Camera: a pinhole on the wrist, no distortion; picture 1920 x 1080 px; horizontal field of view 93.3 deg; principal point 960.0 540.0 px. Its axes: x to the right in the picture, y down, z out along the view. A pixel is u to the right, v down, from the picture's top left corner.
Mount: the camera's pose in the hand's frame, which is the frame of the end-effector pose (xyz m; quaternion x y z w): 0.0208 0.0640 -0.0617 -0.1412 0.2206 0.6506 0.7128
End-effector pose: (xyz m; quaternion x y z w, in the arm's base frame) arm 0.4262 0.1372 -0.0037 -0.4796 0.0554 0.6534 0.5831
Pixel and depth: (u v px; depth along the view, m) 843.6 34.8 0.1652
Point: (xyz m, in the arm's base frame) 0.3034 0.2474 -0.1070
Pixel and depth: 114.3 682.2 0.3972
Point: 0.2054 0.4453 0.2816
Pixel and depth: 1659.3 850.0 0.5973
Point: -0.3543 -0.0092 -0.1998
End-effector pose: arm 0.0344 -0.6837 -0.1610 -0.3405 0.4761 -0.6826 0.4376
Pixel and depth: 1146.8 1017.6 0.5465
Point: 0.5657 -0.7205 -0.4879
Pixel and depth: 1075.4 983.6 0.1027
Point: 0.0977 -0.7002 -0.2783
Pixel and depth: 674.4 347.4 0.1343
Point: 0.0984 -0.7832 -0.2200
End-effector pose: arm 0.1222 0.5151 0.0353 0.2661 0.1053 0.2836 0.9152
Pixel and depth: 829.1 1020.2 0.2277
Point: 0.0456 0.5173 0.2610
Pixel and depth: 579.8 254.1 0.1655
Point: 0.1976 0.5744 0.1676
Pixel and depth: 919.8 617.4 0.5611
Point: 0.1610 0.5781 0.5765
